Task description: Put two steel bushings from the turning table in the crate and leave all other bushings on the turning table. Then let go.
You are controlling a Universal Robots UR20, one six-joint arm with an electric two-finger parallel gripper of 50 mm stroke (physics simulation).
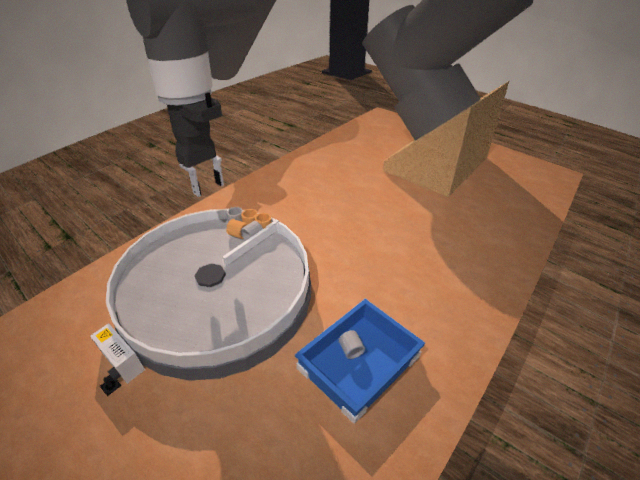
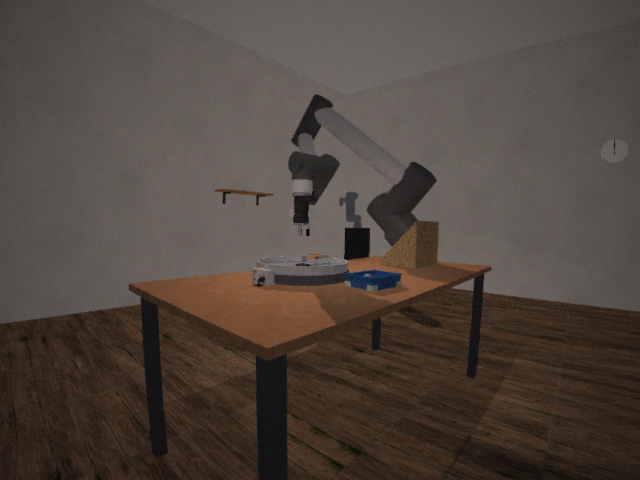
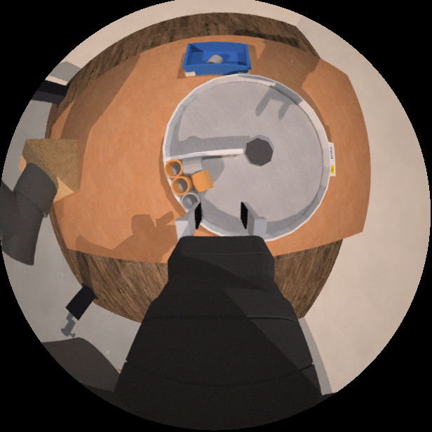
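Seen in the pictures: gripper, between the fingertips: point(image 1: 208, 189) point(image 2: 303, 235); arm's base, origin of its link: point(image 1: 447, 120).
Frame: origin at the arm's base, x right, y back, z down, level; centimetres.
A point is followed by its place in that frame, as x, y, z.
My gripper point(image 1: 208, 189) {20.9, -78.4, -3.3} point(image 2: 303, 233) {20.9, -78.4, -3.3} point(image 3: 220, 210) is open and empty, high above the back part of the turning table point(image 1: 160, 289) {17.1, -97.4, 10.2} point(image 2: 310, 269) {-5.0, -100.7, 9.0} point(image 3: 290, 200). One grey steel bushing point(image 1: 352, 344) {-21.0, -81.9, 11.2} point(image 3: 215, 59) lies on its side in the blue crate point(image 1: 385, 356) {-26.2, -77.9, 15.0} point(image 2: 382, 281) {-29.6, -86.0, 12.5} point(image 3: 217, 70). On the turning table a steel bushing point(image 1: 235, 217) {19.9, -73.4, 6.9} point(image 3: 183, 204) stands upright by the rim. Another steel bushing point(image 1: 252, 229) {13.2, -74.1, 6.7} point(image 3: 192, 163) lies beside the divider. Two orange bushings point(image 1: 248, 219) {16.7, -72.1, 6.7} point(image 1: 263, 223) {12.8, -70.9, 6.7} point(image 3: 166, 169) point(image 3: 174, 189) stand upright, and one orange bushing point(image 1: 235, 228) {16.8, -76.1, 7.0} point(image 3: 202, 181) lies close by.
A white divider point(image 1: 250, 243) {11.5, -76.5, 8.5} point(image 3: 210, 153) runs from the rim towards the dark hub point(image 1: 209, 275) {11.6, -88.4, 9.4} point(image 3: 258, 152). A raised wall rings the turning table. A white labelled box point(image 1: 117, 352) {9.5, -111.6, 9.7} is at its edge. The arm stands on a wooden wedge point(image 1: 449, 155) {-9.4, -18.6, 2.3} point(image 2: 426, 245) {-12.3, -3.5, 2.4}.
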